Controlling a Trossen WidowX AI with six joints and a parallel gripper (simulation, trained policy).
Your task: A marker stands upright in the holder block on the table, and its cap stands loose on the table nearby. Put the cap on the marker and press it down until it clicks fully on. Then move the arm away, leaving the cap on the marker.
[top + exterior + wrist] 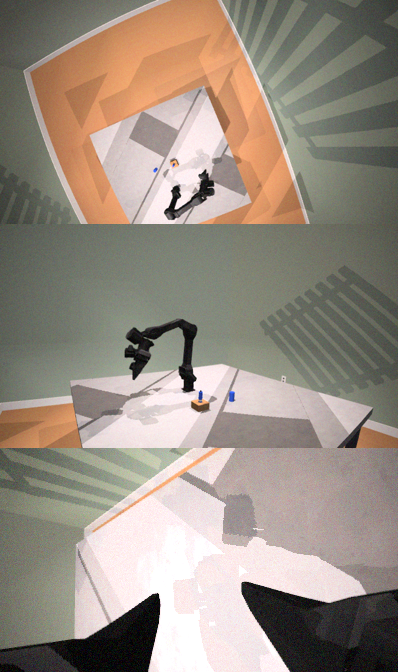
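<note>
Right now my gripper tip is 140 mm short of the blue cap, 480 mm to the right of it and 130 mm above it. Round my gripper tip: holder block (130 mm ahead, 280 mm to the left, 140 mm below).
</note>
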